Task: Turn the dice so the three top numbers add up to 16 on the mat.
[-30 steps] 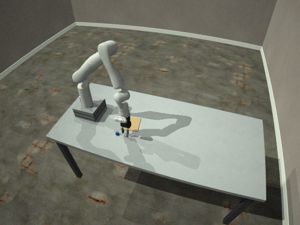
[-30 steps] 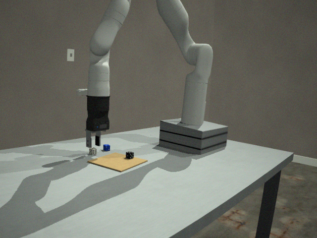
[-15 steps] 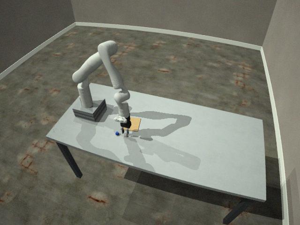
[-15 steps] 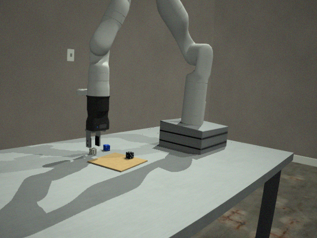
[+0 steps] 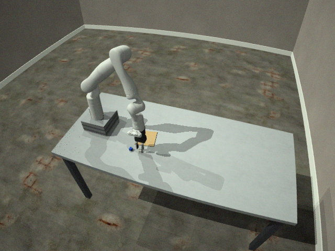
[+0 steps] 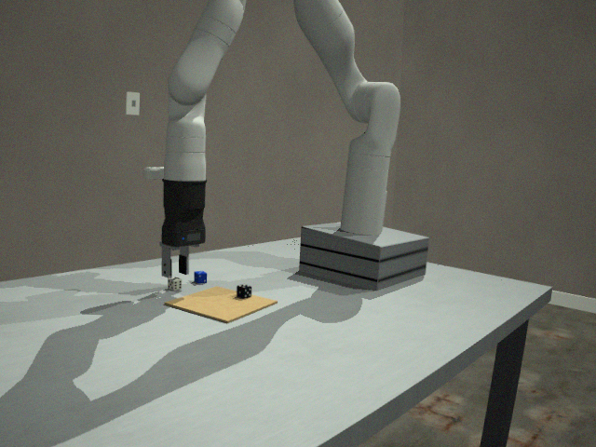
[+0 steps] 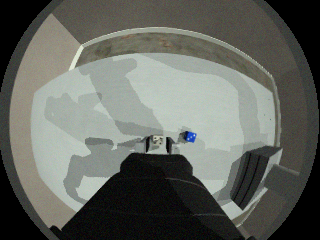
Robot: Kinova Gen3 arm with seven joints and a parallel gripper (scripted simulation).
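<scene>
Right now the white die is 3 cm below my hand. From my hand the other things lie so: tan mat (1 cm behind, 12 cm to the left, 4 cm below); then blue die (7 cm behind, 1 cm to the right, 3 cm below); then black die (6 cm behind, 13 cm to the left, 3 cm below).
</scene>
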